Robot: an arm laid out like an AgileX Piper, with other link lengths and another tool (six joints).
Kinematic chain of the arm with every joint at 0, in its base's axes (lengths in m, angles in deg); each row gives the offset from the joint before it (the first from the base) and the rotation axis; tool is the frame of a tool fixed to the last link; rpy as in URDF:
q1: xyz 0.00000 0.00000 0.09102 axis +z
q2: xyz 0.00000 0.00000 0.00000 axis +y
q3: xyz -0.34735 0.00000 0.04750 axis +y
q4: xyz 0.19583 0.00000 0.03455 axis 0.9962 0 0.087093
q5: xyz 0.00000 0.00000 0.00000 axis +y
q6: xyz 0.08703 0.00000 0.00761 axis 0.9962 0 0.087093
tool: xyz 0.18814 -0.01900 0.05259 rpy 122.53 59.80 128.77
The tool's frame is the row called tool.
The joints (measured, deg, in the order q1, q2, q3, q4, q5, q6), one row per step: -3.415, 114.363, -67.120, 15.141, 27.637, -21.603; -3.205, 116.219, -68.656, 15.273, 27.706, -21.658; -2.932, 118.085, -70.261, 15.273, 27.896, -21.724; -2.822, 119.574, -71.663, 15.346, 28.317, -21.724; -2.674, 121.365, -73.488, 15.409, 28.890, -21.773; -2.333, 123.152, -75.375, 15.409, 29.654, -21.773
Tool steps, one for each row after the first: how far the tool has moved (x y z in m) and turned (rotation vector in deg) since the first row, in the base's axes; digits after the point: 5 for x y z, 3 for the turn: 0.00725, 0.00169, -0.00794, 0.112, 0.374, 0.185; 0.01416, 0.00394, -0.01620, 0.146, 0.809, 0.556; 0.01916, 0.00528, -0.02296, 0.301, 1.295, 0.699; 0.02560, 0.00711, -0.03075, 0.459, 1.800, 0.961; 0.03136, 0.01082, -0.03885, 0.622, 2.430, 1.451
